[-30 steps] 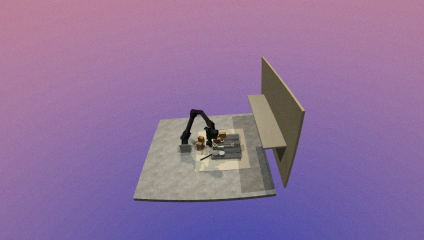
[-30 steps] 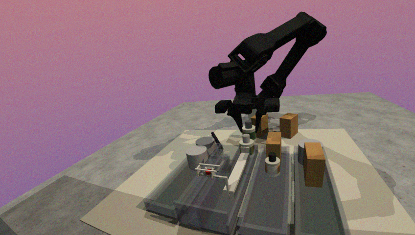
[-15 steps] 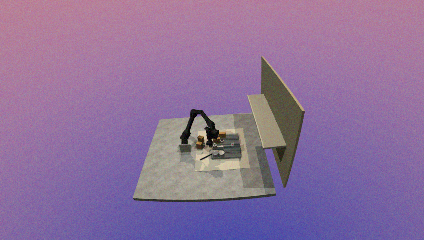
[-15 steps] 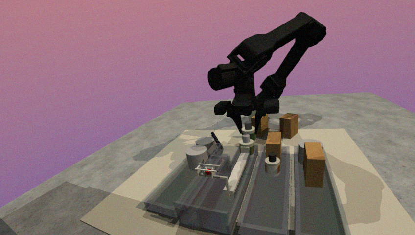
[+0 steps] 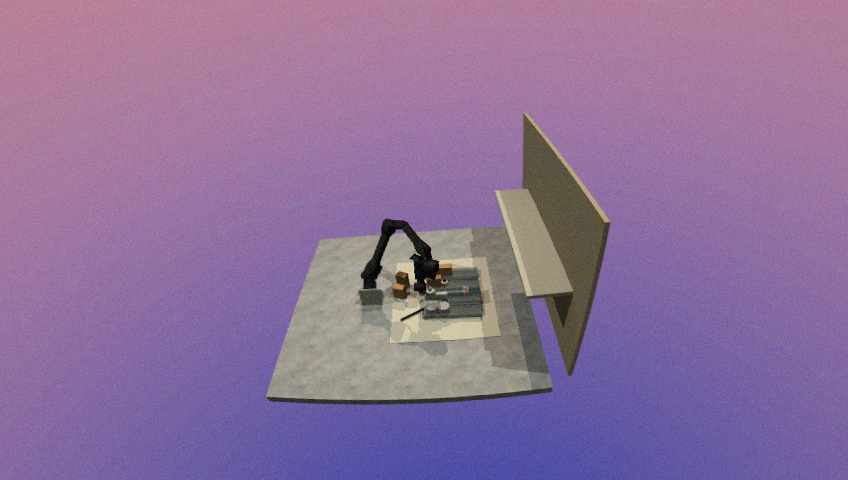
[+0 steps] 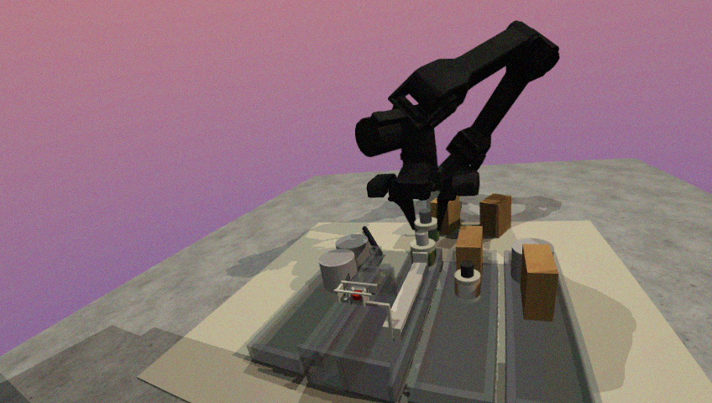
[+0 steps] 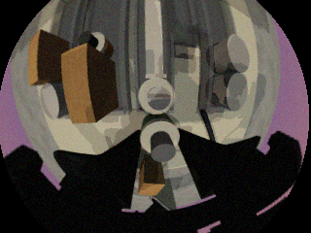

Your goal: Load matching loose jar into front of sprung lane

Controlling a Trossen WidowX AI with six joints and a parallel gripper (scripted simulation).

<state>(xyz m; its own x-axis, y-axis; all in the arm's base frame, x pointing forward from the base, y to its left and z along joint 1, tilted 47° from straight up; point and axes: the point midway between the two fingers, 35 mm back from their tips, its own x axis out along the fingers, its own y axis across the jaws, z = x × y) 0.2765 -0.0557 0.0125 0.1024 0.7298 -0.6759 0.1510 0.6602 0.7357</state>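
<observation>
Now: the grey rack 190 mm ahead of my gripper tip, 50 mm to the right of it and 40 mm below it. From my gripper tip the other things lie so: pusher bar (150 mm ahead, 50 mm to the right, 10 mm below); black stick (60 mm behind, 120 mm to the right, 50 mm below); shelf (550 mm ahead, 50 mm to the right, 310 mm above).
</observation>
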